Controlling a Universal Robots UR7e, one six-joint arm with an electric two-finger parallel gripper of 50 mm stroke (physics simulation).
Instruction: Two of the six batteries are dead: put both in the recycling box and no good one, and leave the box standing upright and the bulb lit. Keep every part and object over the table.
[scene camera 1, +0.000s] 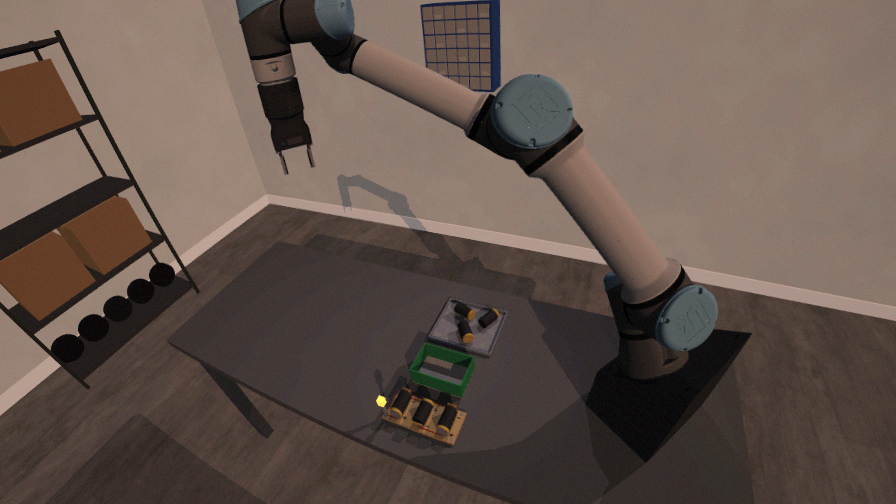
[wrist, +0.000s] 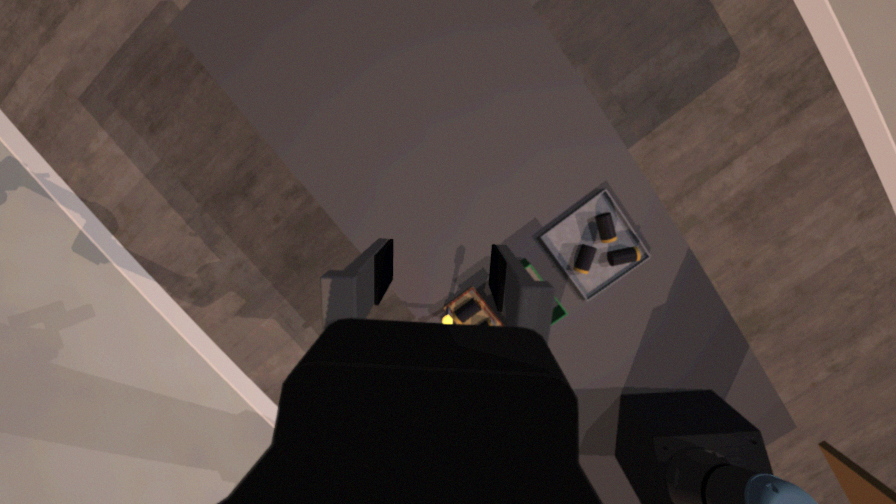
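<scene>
Three black batteries with orange ends lie loose on a grey tray (scene camera 1: 466, 325), which also shows in the wrist view (wrist: 593, 243). Three more batteries sit side by side in a wooden holder (scene camera 1: 426, 416). A small bulb (scene camera 1: 380, 400) at the holder's left end glows yellow. A green recycling box (scene camera 1: 441, 369) stands upright and empty between tray and holder. My gripper (scene camera 1: 296, 159) is open and empty, high above the table's far left. In the wrist view my gripper (wrist: 438, 274) frames part of the holder (wrist: 473, 308) and the bulb (wrist: 447, 319); the right finger hides most of the box.
A dark table (scene camera 1: 350, 332) holds everything, with its front edge close to the holder. A metal shelf (scene camera 1: 75, 213) with cardboard boxes stands at the left. The arm's base (scene camera 1: 651, 351) rises from the table's right end.
</scene>
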